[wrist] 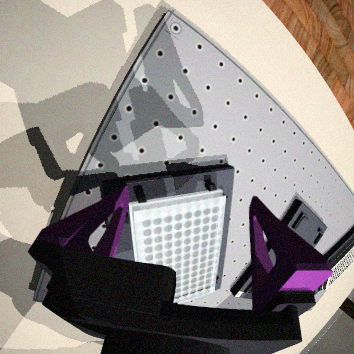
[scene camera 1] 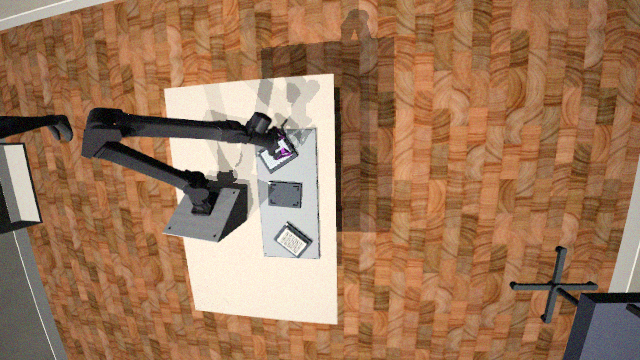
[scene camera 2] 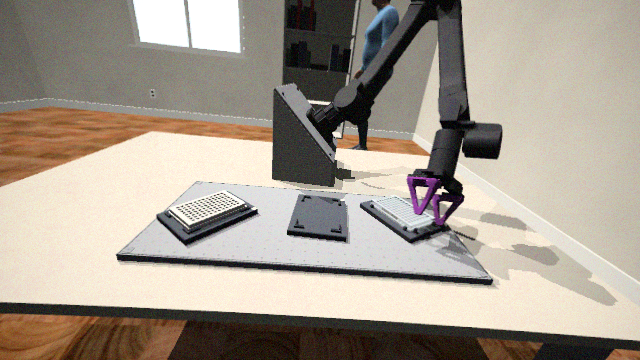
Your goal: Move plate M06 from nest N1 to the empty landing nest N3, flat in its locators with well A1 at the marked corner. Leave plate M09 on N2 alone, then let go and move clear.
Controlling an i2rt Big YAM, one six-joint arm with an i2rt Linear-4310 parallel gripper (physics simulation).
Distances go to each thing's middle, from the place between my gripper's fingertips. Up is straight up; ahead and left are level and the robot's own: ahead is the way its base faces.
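My hand 3 cm above black nest point(scene camera 2: 417, 234), 6 cm past it, 4 cm left of it.
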